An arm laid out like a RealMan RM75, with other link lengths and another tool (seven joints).
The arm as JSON. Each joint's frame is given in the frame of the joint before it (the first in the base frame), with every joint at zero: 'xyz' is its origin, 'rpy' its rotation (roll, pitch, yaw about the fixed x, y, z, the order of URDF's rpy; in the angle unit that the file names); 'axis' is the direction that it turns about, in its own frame. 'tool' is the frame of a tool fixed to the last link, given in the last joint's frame.
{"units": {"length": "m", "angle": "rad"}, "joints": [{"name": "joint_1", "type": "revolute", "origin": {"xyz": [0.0, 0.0, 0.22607], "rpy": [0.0, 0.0, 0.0]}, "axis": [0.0, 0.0, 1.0]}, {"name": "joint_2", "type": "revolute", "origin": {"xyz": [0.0, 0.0, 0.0], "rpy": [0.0, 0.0, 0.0]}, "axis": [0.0, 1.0, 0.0]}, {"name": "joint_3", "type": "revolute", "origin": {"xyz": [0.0, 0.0, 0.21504], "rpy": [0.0, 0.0, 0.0]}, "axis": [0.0, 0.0, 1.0]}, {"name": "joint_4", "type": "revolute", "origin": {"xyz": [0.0, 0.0, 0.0], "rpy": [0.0, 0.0, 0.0]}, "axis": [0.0, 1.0, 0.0]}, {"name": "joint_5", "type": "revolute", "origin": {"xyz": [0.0, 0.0, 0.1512], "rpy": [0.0, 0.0, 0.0]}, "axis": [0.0, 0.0, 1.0]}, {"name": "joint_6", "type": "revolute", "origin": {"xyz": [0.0, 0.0, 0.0], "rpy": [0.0, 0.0, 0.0]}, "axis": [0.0, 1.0, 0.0]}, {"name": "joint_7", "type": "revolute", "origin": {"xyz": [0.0, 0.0, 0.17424], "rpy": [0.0, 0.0, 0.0]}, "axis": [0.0, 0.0, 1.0]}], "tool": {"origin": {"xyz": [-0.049, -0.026, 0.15], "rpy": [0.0, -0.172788, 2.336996]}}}
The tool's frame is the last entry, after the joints.
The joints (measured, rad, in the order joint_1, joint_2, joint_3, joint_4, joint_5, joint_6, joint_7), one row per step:
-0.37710, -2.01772, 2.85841, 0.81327, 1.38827, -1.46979, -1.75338
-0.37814, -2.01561, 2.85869, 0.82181, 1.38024, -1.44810, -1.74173
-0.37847, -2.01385, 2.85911, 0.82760, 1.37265, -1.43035, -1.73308
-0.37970, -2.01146, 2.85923, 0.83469, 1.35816, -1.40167, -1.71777
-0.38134, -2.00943, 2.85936, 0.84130, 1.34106, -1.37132, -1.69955
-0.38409, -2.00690, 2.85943, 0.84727, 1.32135, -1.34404, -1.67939
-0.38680, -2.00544, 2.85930, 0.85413, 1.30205, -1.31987, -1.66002
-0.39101, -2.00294, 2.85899, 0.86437, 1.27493, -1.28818, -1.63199
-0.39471, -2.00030, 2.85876, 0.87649, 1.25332, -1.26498, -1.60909
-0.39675, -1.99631, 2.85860, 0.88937, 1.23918, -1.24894, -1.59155
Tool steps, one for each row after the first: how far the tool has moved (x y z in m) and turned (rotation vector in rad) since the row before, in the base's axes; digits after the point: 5 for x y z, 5 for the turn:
-0.00241, 0.00162, -0.00618, -0.02046, 0.00286, 0.01130
-0.00263, 0.00104, -0.00496, -0.01658, 0.00234, 0.01049
-0.00487, 0.00149, -0.00762, -0.02575, 0.00577, 0.01885
-0.00545, 0.00123, -0.00808, -0.02731, 0.00766, 0.02106
-0.00558, 0.00096, -0.00672, -0.02393, 0.00961, 0.02145
-0.00486, 0.00055, -0.00647, -0.02193, 0.00689, 0.01962
-0.00623, 0.00052, -0.00846, -0.02938, 0.00994, 0.02563
-0.00383, 0.00027, -0.00673, -0.02298, 0.00517, 0.01784
-0.00196, 0.00016, -0.00464, -0.01695, 0.00316, 0.01047

